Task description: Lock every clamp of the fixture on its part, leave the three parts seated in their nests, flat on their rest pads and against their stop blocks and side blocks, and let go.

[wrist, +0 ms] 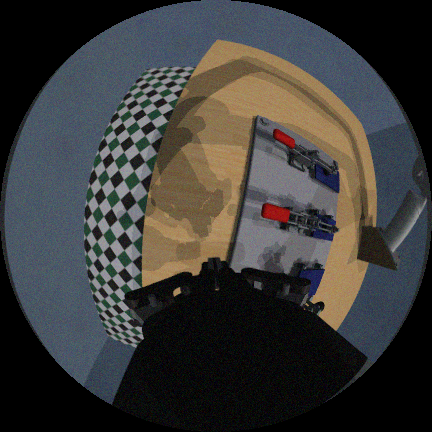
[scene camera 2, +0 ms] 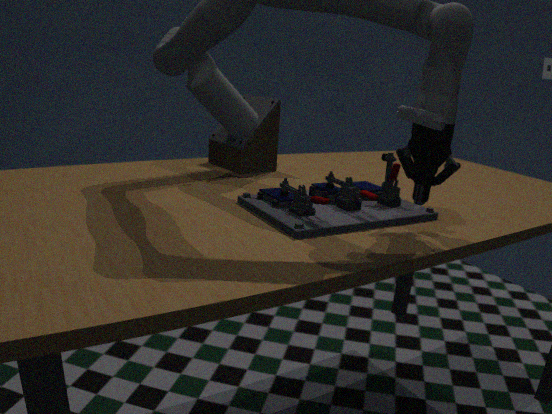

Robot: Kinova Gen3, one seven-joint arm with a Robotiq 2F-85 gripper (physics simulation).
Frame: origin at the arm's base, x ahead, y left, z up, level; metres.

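Seen in the pictures: gripper, fingertip midpoint: (wrist: 213, 264) (scene camera 2: 419, 203); arm's base, origin of the base link: (wrist: 387, 241) (scene camera 2: 244, 125).
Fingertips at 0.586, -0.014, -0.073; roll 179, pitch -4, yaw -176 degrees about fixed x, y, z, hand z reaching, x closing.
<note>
Offsets run from my fingertips to a thing's top centre, as dx, dy, dz. "pt": to the spot under its first point. Level surfaces: height alone.
The fixture plate @[-0.160, -0.047, -0.035] (scene camera 2: 325, 227) (wrist: 250, 235) bears three clamps and three blue parts. The left clamp @[-0.153, -0.160, +0.017] (scene camera 2: 301, 204) (wrist: 302, 157) and middle clamp @[-0.131, -0.052, +0.027] (scene camera 2: 348, 198) (wrist: 300, 220) have red handles lying low and arms reaching over the left part @[-0.232, -0.145, -0.019] (scene camera 2: 276, 194) (wrist: 327, 179) and middle part (scene camera 2: 320, 189) (wrist: 325, 231). The right clamp @[pt -0.102, +0.044, -0.016] (scene camera 2: 389, 196) stands with arm and red handle @[-0.104, +0.055, +0.051] (scene camera 2: 395, 172) upright; the right part @[-0.187, +0.070, -0.014] (scene camera 2: 367, 186) (wrist: 311, 281) is behind it. My gripper (scene camera 2: 421, 199) (wrist: 213, 264) is shut and empty, pointing down low beside the right clamp. It hides much of that clamp in the wrist view. Exact seating cannot be told.
The plate lies on the wooden table @[dz -0.050] (scene camera 2: 175, 225) (wrist: 235, 105), near its front edge. The robot's base block (scene camera 2: 245, 155) (wrist: 377, 247) stands toward the back. Corner bolts @[-0.087, -0.224, -0.028] (scene camera 2: 298, 226) (wrist: 264, 121) rise from the plate.
</note>
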